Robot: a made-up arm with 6 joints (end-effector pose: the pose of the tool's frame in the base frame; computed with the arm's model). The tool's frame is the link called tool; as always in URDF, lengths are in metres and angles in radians. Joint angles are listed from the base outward.
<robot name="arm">
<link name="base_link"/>
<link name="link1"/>
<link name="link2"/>
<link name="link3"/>
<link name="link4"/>
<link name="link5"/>
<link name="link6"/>
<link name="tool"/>
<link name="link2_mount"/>
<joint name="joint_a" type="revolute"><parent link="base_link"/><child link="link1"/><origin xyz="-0.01 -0.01 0.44"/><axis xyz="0 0 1"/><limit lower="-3.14" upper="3.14" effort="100" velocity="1.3"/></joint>
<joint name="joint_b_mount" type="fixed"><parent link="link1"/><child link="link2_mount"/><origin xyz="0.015 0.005 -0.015"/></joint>
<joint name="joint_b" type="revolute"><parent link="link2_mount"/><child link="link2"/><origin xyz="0.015 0.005 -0.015"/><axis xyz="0 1 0"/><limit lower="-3.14" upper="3.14" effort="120" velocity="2.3"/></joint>
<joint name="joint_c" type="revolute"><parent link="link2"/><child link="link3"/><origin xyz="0 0.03 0.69"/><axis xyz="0 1 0"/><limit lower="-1.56" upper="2.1" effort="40" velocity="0.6"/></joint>
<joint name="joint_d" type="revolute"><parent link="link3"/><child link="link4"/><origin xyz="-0.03 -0.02 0.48"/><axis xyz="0 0 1"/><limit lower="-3.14" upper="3.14" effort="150" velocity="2.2"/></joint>
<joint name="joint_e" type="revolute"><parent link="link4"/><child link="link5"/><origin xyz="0.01 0.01 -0.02"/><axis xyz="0 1 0"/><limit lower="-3.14" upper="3.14" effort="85" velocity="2.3"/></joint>
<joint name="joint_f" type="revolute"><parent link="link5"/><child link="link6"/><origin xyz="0.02 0.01 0.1"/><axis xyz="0 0 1"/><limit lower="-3.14" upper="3.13" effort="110" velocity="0.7"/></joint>
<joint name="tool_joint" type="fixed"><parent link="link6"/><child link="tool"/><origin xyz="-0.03 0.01 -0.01" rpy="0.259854 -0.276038 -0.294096"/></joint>
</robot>
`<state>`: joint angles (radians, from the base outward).
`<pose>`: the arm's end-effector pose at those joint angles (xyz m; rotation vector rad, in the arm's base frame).
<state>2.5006 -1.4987 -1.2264 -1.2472 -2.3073 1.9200</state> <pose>0.5558 -0.5361 0.0545 0.7997 -1.1718 -0.6283</pose>
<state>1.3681 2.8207 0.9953 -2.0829 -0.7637 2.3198</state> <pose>-0.0733 -0.0745 -0.6876 1.2900 -1.9037 0.2144</pose>
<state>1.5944 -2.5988 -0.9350 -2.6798 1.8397 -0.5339</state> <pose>0.0541 -0.0781 -0.5473 -1.1397 -1.3058 -2.1416</pose>
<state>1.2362 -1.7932 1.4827 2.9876 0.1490 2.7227</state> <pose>-0.3351 -0.8492 0.7453 0.6897 -0.4798 0.3741</pose>
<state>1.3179 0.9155 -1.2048 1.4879 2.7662 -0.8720</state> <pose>0.0321 0.3896 1.1664 -2.2209 -1.1189 0.5972</pose>
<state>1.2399 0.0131 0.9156 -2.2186 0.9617 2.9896</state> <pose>0.1757 0.3084 1.4569 0.9435 0.5046 1.1594</pose>
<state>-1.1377 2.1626 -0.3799 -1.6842 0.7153 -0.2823</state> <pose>0.4172 -1.0492 -0.0872 0.8269 -1.8795 1.7828</pose>
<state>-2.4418 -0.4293 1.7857 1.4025 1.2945 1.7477</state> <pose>-0.0883 -0.2295 1.1393 2.0715 -0.7885 1.1114</pose>
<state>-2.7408 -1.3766 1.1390 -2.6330 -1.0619 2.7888</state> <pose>0.7102 0.2489 1.0734 0.4361 0.5475 -2.8244</pose>
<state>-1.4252 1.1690 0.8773 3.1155 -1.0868 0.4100</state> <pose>0.1478 -1.0802 0.4151 -1.9757 1.9681 0.0369</pose>
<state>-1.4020 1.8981 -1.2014 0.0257 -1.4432 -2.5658</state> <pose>0.1931 -0.9276 0.6547 -0.1696 0.7125 1.8748</pose>
